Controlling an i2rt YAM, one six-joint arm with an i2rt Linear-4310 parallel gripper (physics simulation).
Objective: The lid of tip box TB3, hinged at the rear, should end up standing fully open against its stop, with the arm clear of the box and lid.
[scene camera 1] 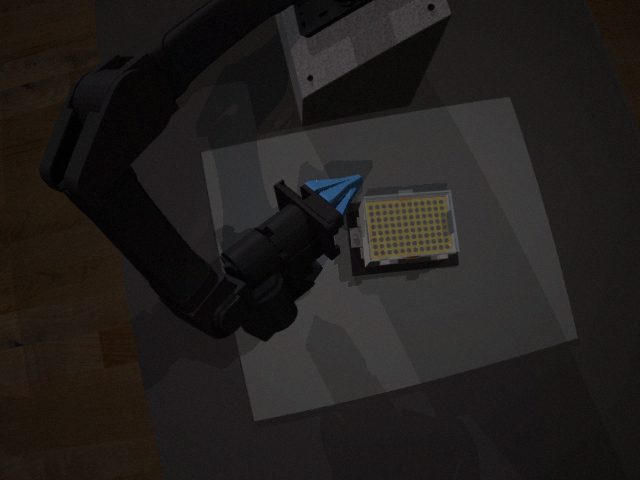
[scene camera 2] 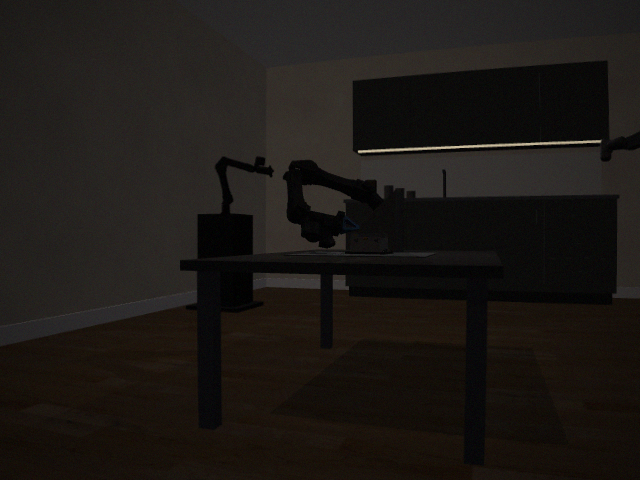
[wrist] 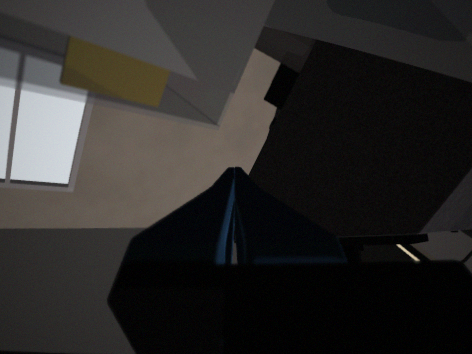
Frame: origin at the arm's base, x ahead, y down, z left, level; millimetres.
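Seen in the pictures: gripper, between the fingertips: [scene camera 1: 361, 178] [scene camera 2: 359, 228] [wrist: 234, 178]; arm's base, origin of its link: [scene camera 2: 381, 208].
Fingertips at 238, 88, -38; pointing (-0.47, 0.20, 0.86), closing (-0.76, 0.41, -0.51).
Offsets run from my fingertips to a thing's middle, as dx, dy, dz. "pt": to the spot under its first point. Level surfaces: height alone.
Tip box TB3 @[+67, +59, +57] [scene camera 1: 361, 248] [scene camera 2: 367, 244] stands on the pale mat, with a yellow rack of round holes @[pt +71, +20, +54] [scene camera 1: 410, 227] showing from above. Its clear lid @[pt +61, +20, +117] [scene camera 1: 453, 211] appears to lie down over the rack; no raised panel shows above the box in scene camera 2. How exactly the lid sits is hard to tell in the dim light. Part of the yellow rack [wrist: 115, 72] shows through a pale wall in the wrist view. My gripper [scene camera 1: 361, 177] [scene camera 2: 357, 226] [wrist: 234, 178] is shut and empty, its blue tips beside the box's upper left corner in scene camera 1 and higher than the box.
The pale mat @[dy +98] [scene camera 1: 310, 372] lies on the dark table [scene camera 2: 227, 265]. A speckled block [scene camera 1: 330, 67] carries the arm's base, above the mat in scene camera 1. A second arm on a black pedestal [scene camera 2: 224, 237] and a kitchen counter [scene camera 2: 516, 242] stand beyond the table.
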